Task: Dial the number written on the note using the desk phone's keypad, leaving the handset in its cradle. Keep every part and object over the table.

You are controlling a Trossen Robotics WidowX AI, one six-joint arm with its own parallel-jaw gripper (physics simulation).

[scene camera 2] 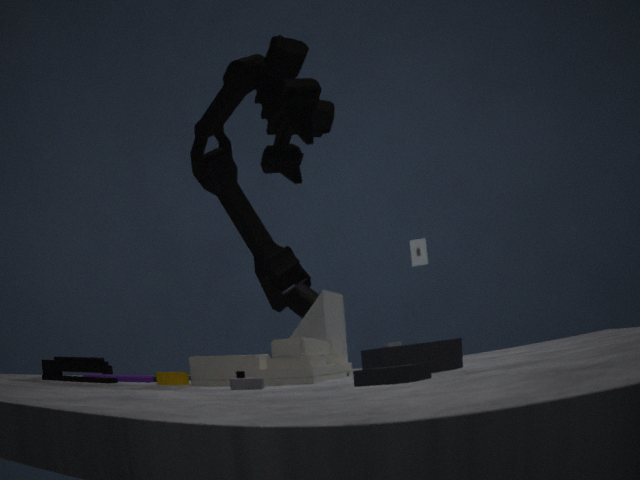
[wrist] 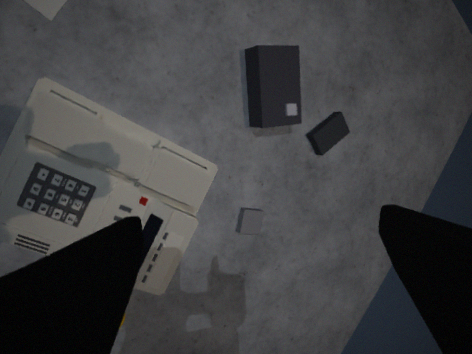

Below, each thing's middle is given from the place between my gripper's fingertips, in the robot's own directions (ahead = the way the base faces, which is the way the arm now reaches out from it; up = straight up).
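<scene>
Positions counted from my hand: cream desk phone [wrist: 168,225], 6 cm to the right and 29 cm below; dark keypad [wrist: 39,198], 9 cm to the right, 4 cm behind and 29 cm below; black object [scene camera 2: 52,369], far to the right, a good way ahead and far below. Going by their middles, the black object is the farthest from my hand of the things named here.
</scene>
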